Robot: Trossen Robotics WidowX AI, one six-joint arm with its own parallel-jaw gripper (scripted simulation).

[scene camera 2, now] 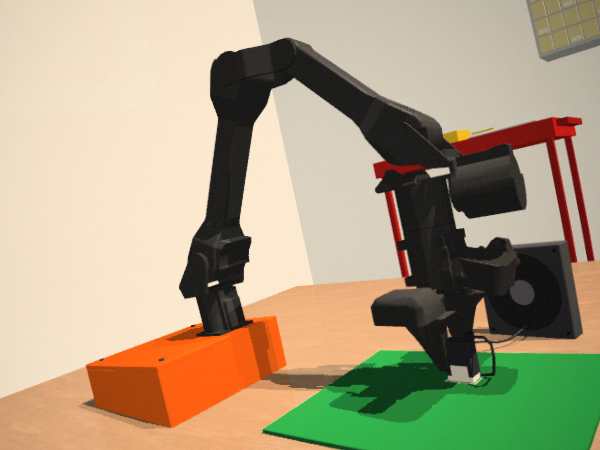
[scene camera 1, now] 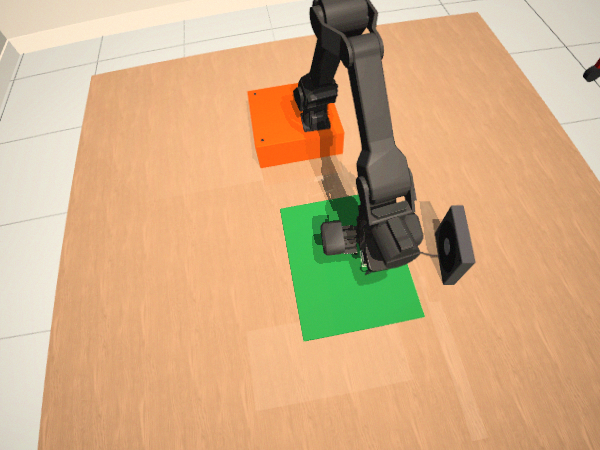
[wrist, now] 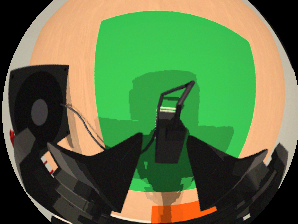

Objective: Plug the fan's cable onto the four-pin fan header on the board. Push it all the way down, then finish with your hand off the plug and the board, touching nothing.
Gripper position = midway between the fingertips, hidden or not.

In view: the gripper (scene camera 2: 455, 363), a fan (scene camera 2: 544, 297), a plug (scene camera 2: 462, 351) and a green board (scene camera 2: 403, 392).
The gripper also shows in scene camera 1 (scene camera 1: 366, 251) and in the wrist view (wrist: 165, 138). The fan shows as well in scene camera 1 (scene camera 1: 454, 245) and in the wrist view (wrist: 44, 87). The plug shows as well in the wrist view (wrist: 167, 150).
